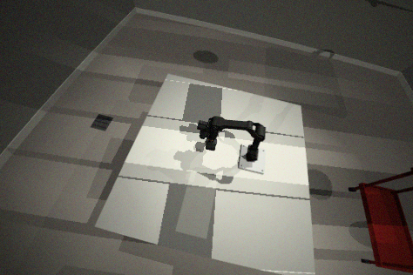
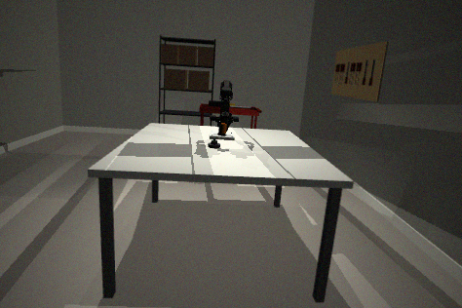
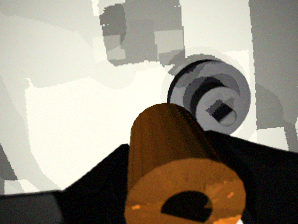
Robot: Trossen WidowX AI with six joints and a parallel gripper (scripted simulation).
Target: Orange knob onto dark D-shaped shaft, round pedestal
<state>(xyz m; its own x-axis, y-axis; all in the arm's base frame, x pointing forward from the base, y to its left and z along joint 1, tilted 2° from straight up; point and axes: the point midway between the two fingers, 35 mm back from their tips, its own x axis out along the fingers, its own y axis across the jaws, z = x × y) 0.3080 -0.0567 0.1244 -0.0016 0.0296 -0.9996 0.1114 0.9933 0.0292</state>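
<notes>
The dark round pedestal lies 2 cm behind my gripper tip, 5 cm to the right of it and 8 cm below it. Also, from my gripper tip: orange knob: 2 cm above.
</notes>
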